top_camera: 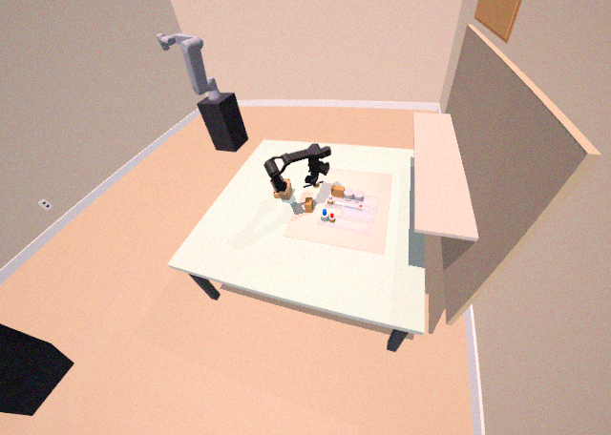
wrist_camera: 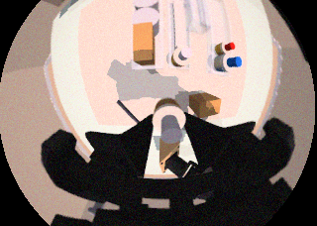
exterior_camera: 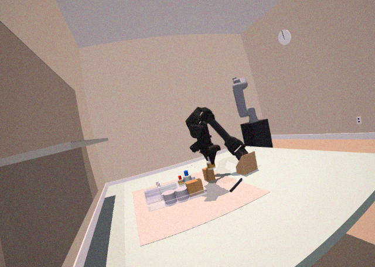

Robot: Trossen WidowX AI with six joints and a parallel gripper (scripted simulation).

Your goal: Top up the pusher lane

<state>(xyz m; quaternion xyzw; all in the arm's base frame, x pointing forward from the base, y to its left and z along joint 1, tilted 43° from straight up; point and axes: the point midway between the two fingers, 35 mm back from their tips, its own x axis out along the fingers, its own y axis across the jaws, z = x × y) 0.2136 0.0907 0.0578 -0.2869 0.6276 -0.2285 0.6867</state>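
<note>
Now: gripper tip 120 mm short of the brown box, 80 mm above it and 40 mm to the right of it. Round my gripper tip: clear sprung lane: 250 mm ahead, 100 mm below, 70 mm to the right; then black pen: 110 mm to the left, 110 mm below, 70 mm behind.
</note>
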